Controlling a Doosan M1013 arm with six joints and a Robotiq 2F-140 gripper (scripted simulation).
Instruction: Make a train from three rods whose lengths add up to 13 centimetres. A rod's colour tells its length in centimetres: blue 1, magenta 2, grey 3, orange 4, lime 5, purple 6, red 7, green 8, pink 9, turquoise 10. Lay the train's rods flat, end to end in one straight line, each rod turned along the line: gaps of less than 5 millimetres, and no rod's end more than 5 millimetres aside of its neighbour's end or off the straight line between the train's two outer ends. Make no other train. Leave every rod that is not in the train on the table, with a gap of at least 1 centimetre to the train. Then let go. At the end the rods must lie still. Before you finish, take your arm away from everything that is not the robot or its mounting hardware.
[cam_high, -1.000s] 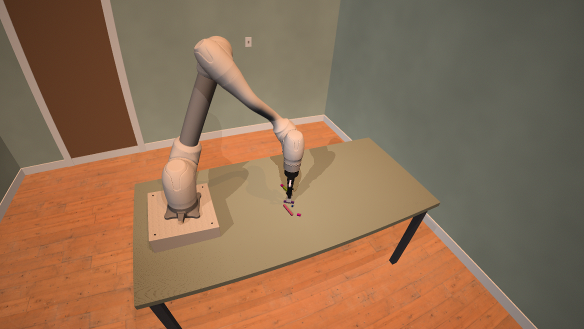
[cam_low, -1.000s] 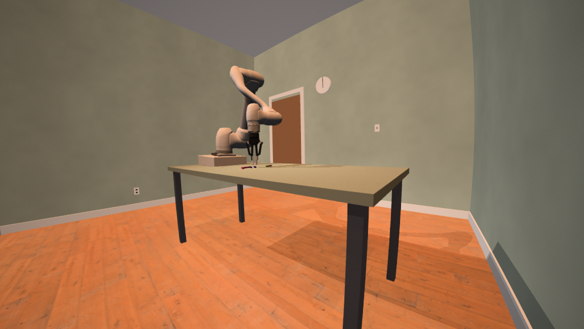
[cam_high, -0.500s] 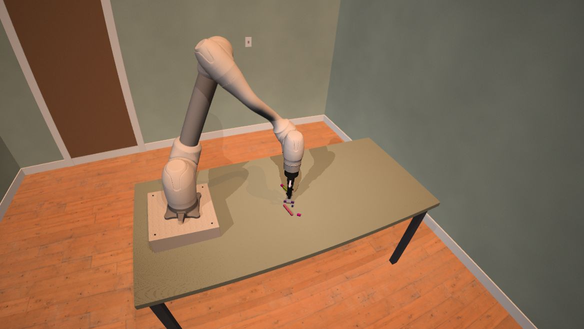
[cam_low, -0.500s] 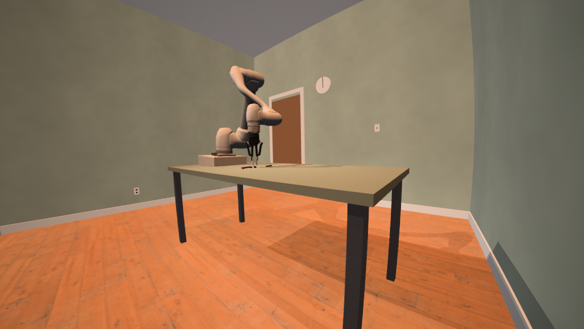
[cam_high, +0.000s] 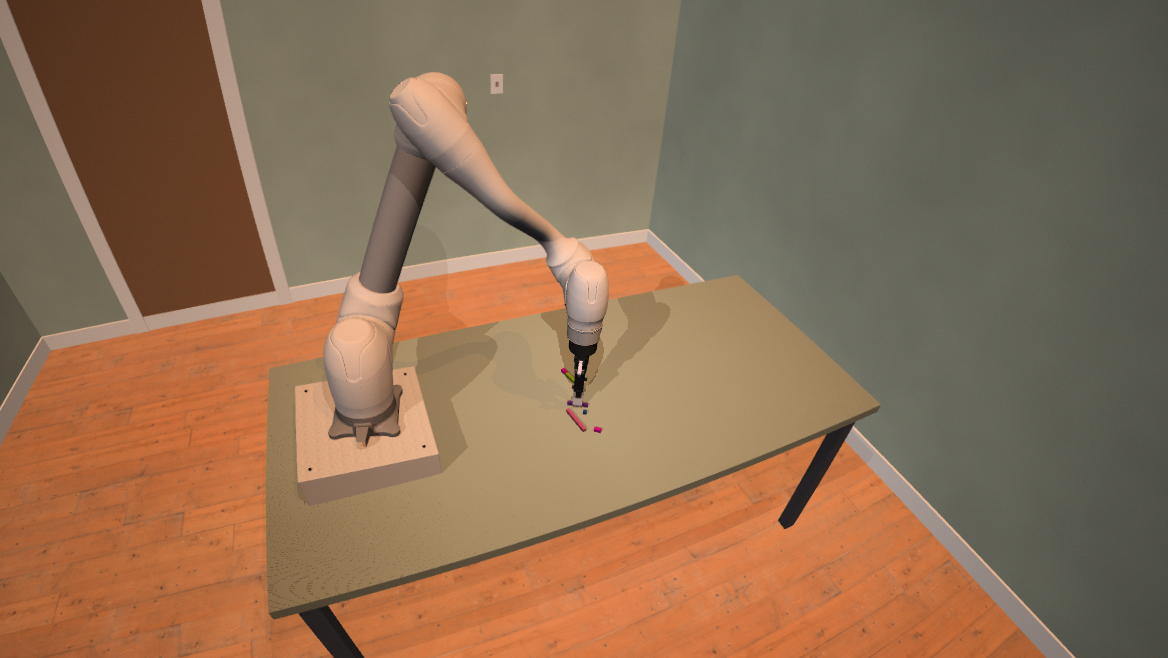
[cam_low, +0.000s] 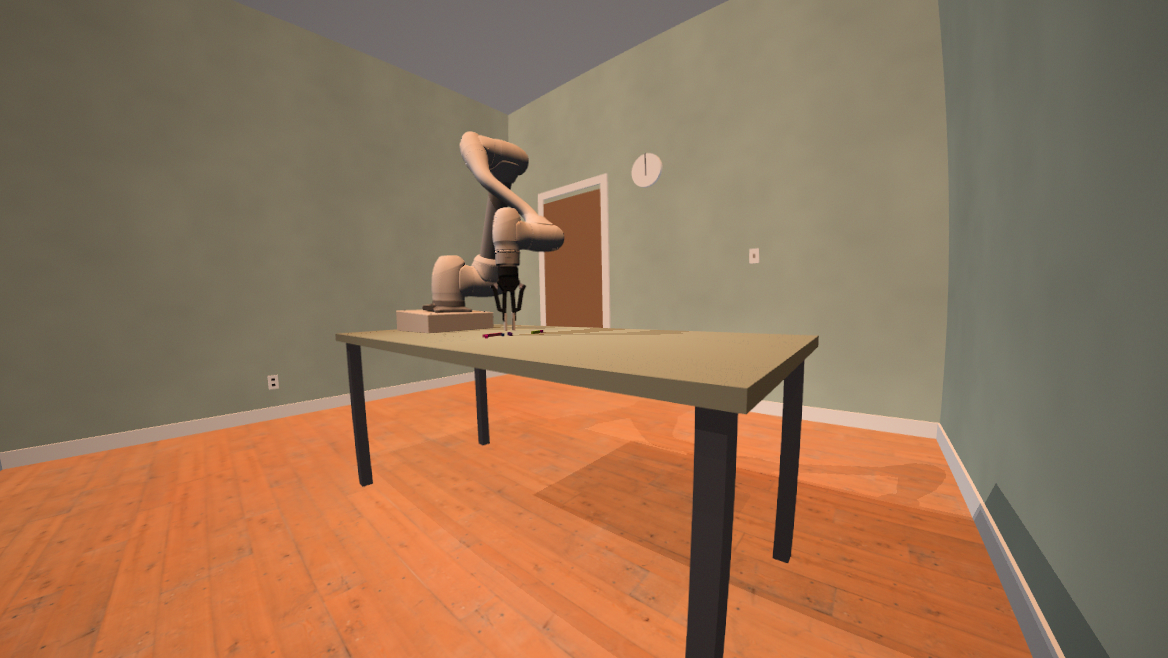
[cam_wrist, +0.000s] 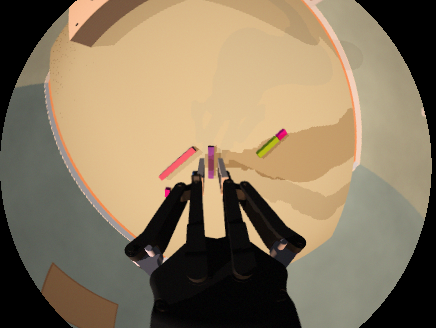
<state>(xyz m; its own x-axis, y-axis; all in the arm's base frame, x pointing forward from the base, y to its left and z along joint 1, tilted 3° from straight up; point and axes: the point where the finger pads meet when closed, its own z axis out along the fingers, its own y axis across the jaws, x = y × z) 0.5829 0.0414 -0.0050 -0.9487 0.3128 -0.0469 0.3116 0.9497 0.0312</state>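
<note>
The purple rod lies 5 cm below my hand. Round my hand: blue rod (5 cm below, 3 cm to the right, 1 cm ahead); pink rod (6 cm to the right, 5 cm below, 2 cm behind); lime rod (11 cm to the left, 5 cm below).
</note>
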